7 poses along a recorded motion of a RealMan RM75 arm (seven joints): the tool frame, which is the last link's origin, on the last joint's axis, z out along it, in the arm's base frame.
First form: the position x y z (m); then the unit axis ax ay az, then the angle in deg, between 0 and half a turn.
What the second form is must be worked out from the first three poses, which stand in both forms.
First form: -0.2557, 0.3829, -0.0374, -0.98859, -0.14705, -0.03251, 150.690
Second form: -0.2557, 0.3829, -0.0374, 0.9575, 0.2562, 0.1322, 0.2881, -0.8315, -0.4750
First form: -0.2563, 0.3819, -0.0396, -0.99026, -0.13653, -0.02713, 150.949
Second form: -0.2563, 0.3819, -0.0396, 0.9637, 0.2402, 0.1166, 0.2666, -0.8393, -0.4739
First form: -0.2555, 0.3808, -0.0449, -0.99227, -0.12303, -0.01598, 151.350
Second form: -0.2555, 0.3808, -0.0449, 0.9711, 0.2216, 0.0888, 0.2369, -0.8491, -0.4721
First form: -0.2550, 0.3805, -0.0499, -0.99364, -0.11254, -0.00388, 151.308
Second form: -0.2550, 0.3805, -0.0499, 0.9762, 0.2081, 0.0613, 0.2118, -0.8534, -0.4762
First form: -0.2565, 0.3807, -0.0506, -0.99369, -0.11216, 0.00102, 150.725
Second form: -0.2565, 0.3807, -0.0506, 0.9764, 0.2092, 0.0529, 0.2082, -0.8487, -0.4861
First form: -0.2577, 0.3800, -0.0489, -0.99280, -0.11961, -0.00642, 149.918
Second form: -0.2577, 0.3800, -0.0489, 0.9732, 0.2183, 0.0718, 0.2247, -0.8386, -0.4962
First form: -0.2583, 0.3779, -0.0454, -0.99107, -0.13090, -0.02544, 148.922
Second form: -0.2583, 0.3779, -0.0454, 0.9670, 0.2277, 0.1144, 0.2540, -0.8247, -0.5054
